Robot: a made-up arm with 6 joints.
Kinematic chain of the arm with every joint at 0, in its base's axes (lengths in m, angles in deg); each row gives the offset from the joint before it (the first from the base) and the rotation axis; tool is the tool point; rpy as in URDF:
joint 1: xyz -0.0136 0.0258 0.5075 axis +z
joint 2: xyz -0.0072 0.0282 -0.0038 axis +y
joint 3: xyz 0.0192 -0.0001 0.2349 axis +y
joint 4: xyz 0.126 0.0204 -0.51 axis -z
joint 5: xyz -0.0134 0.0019 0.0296 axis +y
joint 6: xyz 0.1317 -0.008 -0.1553 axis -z
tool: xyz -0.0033 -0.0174 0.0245 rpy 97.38 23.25 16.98
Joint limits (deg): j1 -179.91..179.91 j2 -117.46..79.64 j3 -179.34..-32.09 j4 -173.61..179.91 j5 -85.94..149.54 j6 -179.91..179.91
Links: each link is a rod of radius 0.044 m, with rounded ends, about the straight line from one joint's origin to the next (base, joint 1, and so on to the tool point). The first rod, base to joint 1, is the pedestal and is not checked.
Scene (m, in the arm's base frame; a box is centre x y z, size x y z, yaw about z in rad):
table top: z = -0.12
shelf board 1: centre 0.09 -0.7 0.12 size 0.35 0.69 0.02 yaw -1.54
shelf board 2: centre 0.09 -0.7 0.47 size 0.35 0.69 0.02 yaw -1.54
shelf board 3: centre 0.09 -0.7 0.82 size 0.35 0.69 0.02 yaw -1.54
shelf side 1: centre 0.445 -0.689 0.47 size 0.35 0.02 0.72 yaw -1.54
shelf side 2: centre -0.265 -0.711 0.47 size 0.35 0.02 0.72 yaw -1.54
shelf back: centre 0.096 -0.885 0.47 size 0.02 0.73 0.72 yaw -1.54
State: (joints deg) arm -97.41 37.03 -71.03 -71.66 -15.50 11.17
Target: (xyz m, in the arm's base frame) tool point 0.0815 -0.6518 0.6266
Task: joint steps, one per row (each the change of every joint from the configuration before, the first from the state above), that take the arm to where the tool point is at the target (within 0.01 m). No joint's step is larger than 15 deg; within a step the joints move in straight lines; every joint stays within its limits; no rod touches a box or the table.
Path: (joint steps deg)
1: -4.11 -5.81 12.10 -6.91 -12.46 -0.05
2: -4.11 -5.82 12.10 -6.91 -12.47 -0.04
3: -4.12 -5.81 12.10 -6.91 -12.46 -0.05
4: 1.87 -14.74 -5.80 0.29 -7.09 -0.59
5: 1.88 -14.74 -5.79 0.29 -7.09 -0.60
6: 2.72 9.06 -10.66 6.80 14.63 0.41
7: 2.73 9.06 -10.66 6.80 14.64 0.41
8: 2.73 9.06 -10.66 6.80 14.63 0.41

